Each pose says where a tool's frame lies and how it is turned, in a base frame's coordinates. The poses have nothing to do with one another.
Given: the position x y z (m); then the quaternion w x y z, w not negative.
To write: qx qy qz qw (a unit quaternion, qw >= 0); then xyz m. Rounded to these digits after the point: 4 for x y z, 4 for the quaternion.
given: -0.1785 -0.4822 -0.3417 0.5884 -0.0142 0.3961 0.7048
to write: -0.0142 0.3961 0.7048 0.5884 -0.1785 -0.4822 -0.3417
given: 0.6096 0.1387 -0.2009 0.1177 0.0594 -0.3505 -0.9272
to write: 0.0594 -0.3505 -0.9272 0.1177 0.6096 0.1387 -0.2009
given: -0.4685 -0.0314 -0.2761 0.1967 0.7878 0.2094 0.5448
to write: 0.7878 0.2094 0.5448 0.1967 -0.4685 -0.0314 -0.2761
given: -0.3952 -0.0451 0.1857 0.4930 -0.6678 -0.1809 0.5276
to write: -0.6678 -0.1809 0.5276 0.4930 -0.3952 -0.0451 0.1857
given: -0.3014 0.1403 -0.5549 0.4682 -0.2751 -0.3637 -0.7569
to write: -0.2751 -0.3637 -0.7569 0.4682 -0.3014 0.1403 -0.5549
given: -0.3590 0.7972 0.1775 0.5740 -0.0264 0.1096 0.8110
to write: -0.0264 0.1096 0.8110 0.5740 -0.3590 0.7972 0.1775
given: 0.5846 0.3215 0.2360 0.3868 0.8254 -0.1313 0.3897
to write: 0.8254 -0.1313 0.3897 0.3868 0.5846 0.3215 0.2360
